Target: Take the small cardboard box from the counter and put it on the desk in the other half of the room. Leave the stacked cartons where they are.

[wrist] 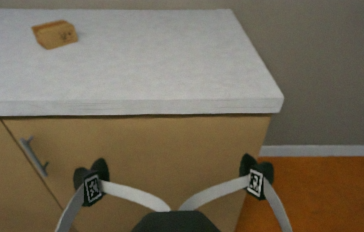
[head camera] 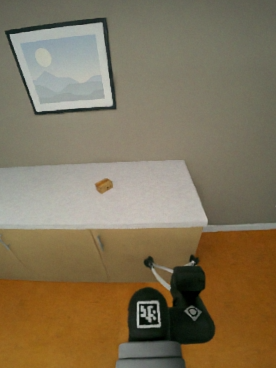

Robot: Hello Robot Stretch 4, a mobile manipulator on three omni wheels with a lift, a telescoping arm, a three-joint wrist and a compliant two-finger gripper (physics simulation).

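Places are measured from the robot's base along level axes (x ahead, y left, z up), in centimetres.
Where they show: hand, tool point: (wrist: 175, 173) (head camera: 171, 260).
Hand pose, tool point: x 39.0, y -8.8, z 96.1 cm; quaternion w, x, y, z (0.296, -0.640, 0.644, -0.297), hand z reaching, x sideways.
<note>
After its pixels a point has its place.
A small brown cardboard box (head camera: 104, 186) {x 87.5, y 22.4, z 92.6 cm} (wrist: 55, 35) {x 87.8, y 22.1, z 91.6 cm} sits on the white top of the counter (head camera: 150, 200) {x 78.3, y -4.2, z 88.3 cm} (wrist: 165, 65) {x 76.3, y -7.1, z 88.3 cm}, near the top left in the wrist view. My gripper (head camera: 171, 261) {x 39.0, y -8.8, z 96.1 cm} (wrist: 173, 179) {x 39.0, y -8.8, z 96.1 cm} is open, with its two fingertips wide apart and no object between them. It is in front of the counter's cabinet doors, to the right of the box and nearer to me. The stacked cartons and the desk do not show in either view.
The counter's right end and front edge show in both views. Door handles (head camera: 100, 243) (wrist: 35, 156) stick out from the cabinet front. A framed picture (head camera: 67, 97) {x 122.7, y 43.7, z 136.6 cm} hangs on the grey wall behind. Orange floor (head camera: 240, 290) {x 60.0, y -78.0, z -2.7 cm} (wrist: 315, 195) {x 92.3, y -86.3, z -2.6 cm} lies right of the counter.
</note>
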